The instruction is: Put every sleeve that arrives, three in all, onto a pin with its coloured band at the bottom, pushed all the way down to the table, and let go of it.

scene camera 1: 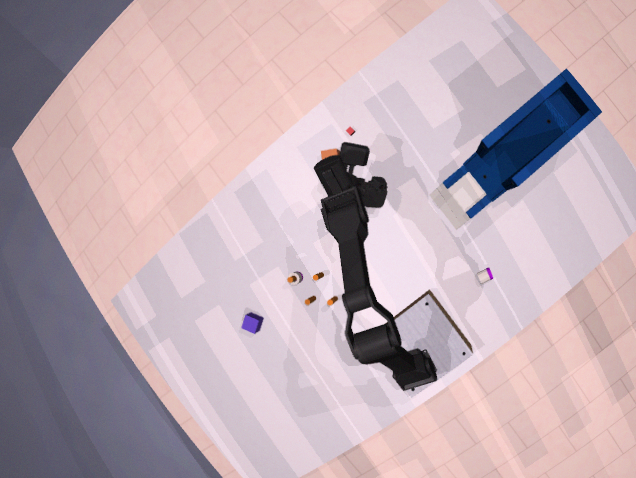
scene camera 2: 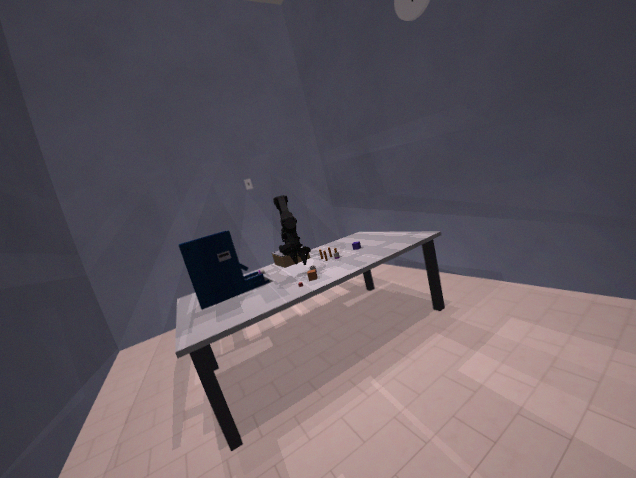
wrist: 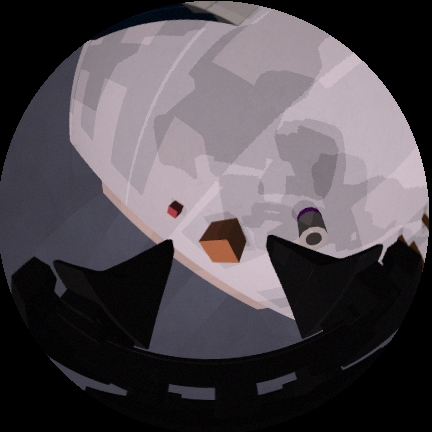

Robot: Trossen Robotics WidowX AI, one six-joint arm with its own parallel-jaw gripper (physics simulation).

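Note:
One sleeve [scene camera 1: 298, 281] [scene camera 2: 336, 255] is around one orange-topped pin, purple band low. Three bare pins [scene camera 1: 318, 276] [scene camera 1: 310, 300] [scene camera 1: 332, 300] stand beside it. A second sleeve [wrist: 311, 221] [scene camera 2: 312, 268] stands upright on the table near the orange block, its open end up and purple band at the bottom; the arm hides it in scene camera 1. A third sleeve [scene camera 1: 483, 276] lies on its side, magenta band to the right. My gripper [scene camera 1: 360, 172] [scene camera 2: 303, 260] [wrist: 220, 243] is open and empty above the table. In the wrist view the second sleeve shows beyond the right finger.
An orange block [scene camera 1: 329, 153] [scene camera 2: 312, 275] [wrist: 223, 251] and a small red cube [scene camera 1: 350, 131] [scene camera 2: 300, 284] [wrist: 175, 209] are near the table edge. A purple cube [scene camera 1: 251, 322] [scene camera 2: 356, 245] lies past the pins. A blue chute [scene camera 1: 524, 113] [scene camera 2: 213, 269] stands opposite. A grey board [scene camera 1: 437, 328] lies by the arm's base.

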